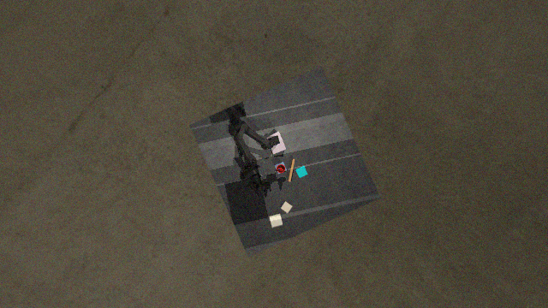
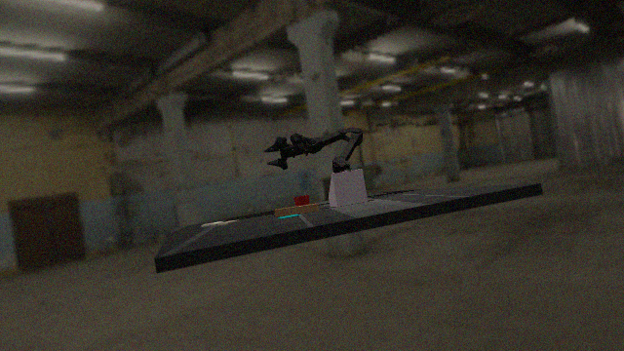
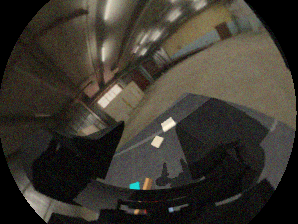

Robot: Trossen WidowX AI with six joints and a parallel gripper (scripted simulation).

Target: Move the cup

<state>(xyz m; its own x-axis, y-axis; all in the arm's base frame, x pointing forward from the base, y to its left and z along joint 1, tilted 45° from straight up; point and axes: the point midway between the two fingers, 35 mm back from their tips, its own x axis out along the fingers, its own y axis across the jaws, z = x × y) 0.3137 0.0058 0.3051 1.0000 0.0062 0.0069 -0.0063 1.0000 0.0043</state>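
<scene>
The red cup lies 26 cm below my gripper tip, 18 cm to the left of it and 13 cm behind it. Also, from my gripper tip: cyan pad 36 cm to the left, 31 cm below, 4 cm behind; wooden bar 29 cm below, 27 cm to the left, 8 cm behind.
</scene>
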